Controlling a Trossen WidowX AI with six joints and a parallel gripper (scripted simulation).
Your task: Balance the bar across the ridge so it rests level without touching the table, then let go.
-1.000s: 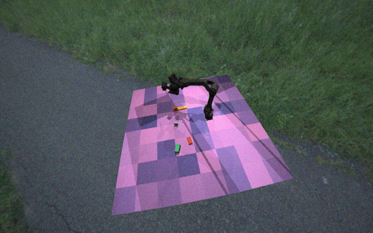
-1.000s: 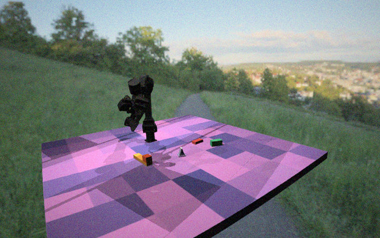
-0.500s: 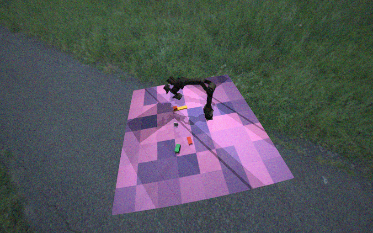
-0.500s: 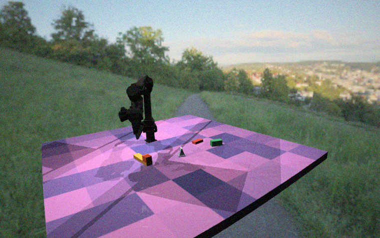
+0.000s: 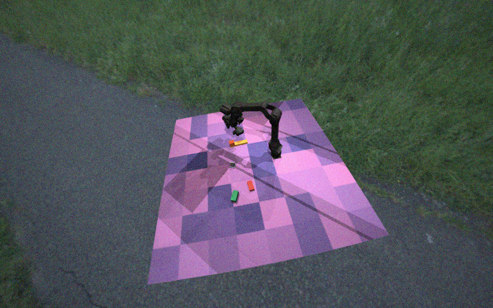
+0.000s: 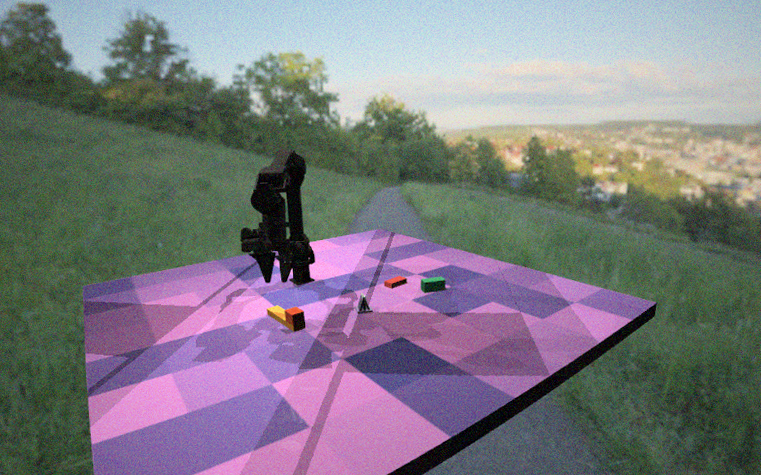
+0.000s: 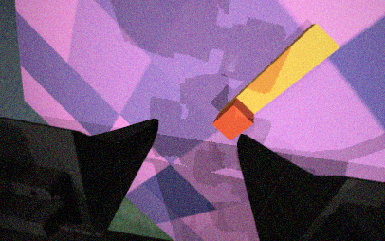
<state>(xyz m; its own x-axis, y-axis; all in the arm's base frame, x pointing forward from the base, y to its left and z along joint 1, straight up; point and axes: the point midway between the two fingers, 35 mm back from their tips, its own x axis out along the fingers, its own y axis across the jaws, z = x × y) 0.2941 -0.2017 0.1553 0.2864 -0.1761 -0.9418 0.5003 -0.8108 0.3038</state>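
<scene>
Now: gripper tip 1 cm past the bar, 3 cm to the right of it and 10 cm above it. The rest, counted from my gripper tip: green block: 4 cm ahead, 47 cm to the left, 11 cm below; orange-red block: 7 cm behind, 42 cm to the left, 11 cm below.
</scene>
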